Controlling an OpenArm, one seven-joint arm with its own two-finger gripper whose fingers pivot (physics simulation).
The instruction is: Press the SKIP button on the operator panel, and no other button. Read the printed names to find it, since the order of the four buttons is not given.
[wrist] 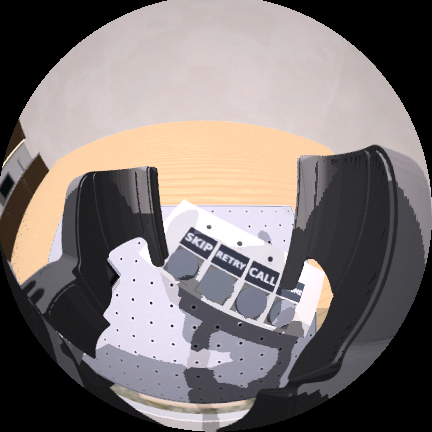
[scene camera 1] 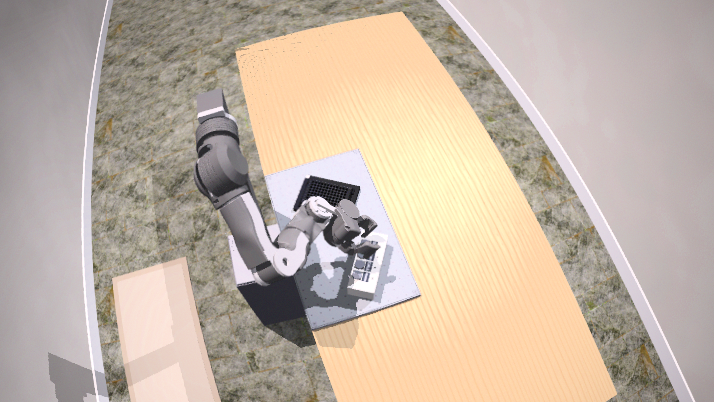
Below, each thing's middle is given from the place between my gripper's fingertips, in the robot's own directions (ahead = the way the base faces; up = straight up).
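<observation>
Operator panel (scene camera 1: 366,287): my hand 20 mm past it, 20 mm to the left of it, 80 mm above it.
</observation>
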